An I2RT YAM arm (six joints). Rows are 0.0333 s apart.
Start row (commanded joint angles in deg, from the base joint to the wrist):
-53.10 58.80 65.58 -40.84 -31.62 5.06
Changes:
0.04 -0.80 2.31 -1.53 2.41 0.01
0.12 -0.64 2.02 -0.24 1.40 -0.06
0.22 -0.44 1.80 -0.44 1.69 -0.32
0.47 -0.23 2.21 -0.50 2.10 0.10
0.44 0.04 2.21 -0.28 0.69 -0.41
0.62 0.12 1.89 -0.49 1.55 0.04
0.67 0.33 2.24 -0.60 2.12 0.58
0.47 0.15 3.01 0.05 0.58 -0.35
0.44 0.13 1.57 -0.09 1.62 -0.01
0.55 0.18 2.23 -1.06 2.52 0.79
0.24 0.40 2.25 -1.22 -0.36 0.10
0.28 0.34 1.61 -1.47 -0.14 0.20
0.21 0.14 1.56 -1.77 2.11 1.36
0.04 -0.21 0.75 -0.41 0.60 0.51
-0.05 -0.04 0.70 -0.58 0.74 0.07
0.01 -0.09 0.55 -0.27 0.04 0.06
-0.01 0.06 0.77 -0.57 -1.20 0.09
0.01 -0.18 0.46 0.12 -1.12 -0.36
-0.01 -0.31 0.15 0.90 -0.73 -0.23
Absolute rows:
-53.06 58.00 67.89 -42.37 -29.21 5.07
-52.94 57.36 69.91 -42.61 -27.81 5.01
-52.72 56.92 71.71 -43.05 -26.12 4.69
-52.25 56.69 73.92 -43.55 -24.02 4.79
-51.81 56.73 76.13 -43.83 -23.33 4.38
-51.19 56.85 78.02 -44.32 -21.78 4.42
-50.52 57.18 80.26 -44.92 -19.66 5.00
-50.05 57.33 83.27 -44.87 -19.08 4.65
-49.61 57.46 84.84 -44.96 -17.46 4.64
-49.06 57.64 87.07 -46.02 -14.94 5.43
-48.82 58.04 89.32 -47.24 -15.30 5.53
-48.54 58.38 90.93 -48.71 -15.44 5.73
-48.33 58.52 92.49 -50.48 -13.33 7.09
-48.29 58.31 93.24 -50.89 -12.73 7.60
-48.34 58.27 93.94 -51.47 -11.99 7.67
-48.33 58.18 94.49 -51.74 -11.95 7.73
-48.34 58.24 95.26 -52.31 -13.15 7.82
-48.33 58.06 95.72 -52.19 -14.27 7.46
-48.34 57.75 95.87 -51.29 -15.00 7.23

